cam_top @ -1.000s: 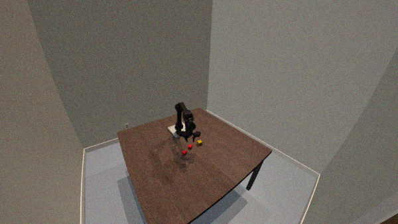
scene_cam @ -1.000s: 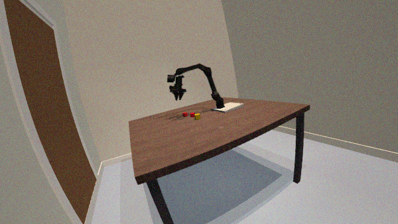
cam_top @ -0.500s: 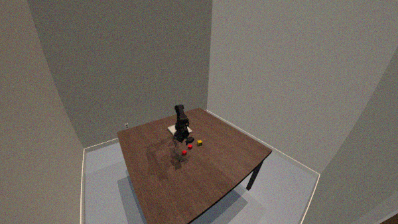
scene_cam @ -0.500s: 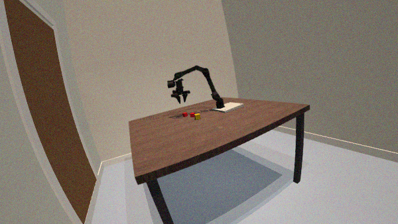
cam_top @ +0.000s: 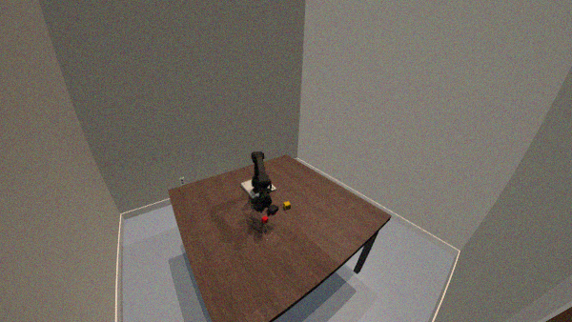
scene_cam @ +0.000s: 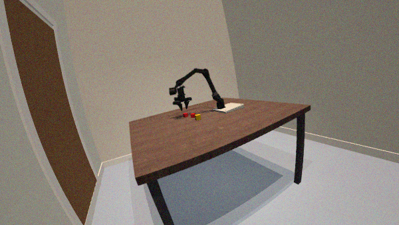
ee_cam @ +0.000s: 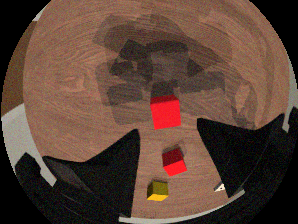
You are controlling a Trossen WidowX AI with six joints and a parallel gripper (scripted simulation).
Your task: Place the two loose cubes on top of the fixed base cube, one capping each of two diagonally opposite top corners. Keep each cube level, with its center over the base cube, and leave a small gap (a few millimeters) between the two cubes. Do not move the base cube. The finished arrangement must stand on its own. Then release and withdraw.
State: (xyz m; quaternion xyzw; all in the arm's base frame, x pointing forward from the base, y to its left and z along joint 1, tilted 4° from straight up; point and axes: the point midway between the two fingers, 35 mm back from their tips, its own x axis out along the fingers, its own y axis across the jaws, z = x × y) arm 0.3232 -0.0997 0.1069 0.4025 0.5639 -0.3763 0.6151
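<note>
My gripper tip is 50 mm above the red cube. Round my gripper tip: yellow base cube (210 mm to the left, 50 mm below, 50 mm behind).
</note>
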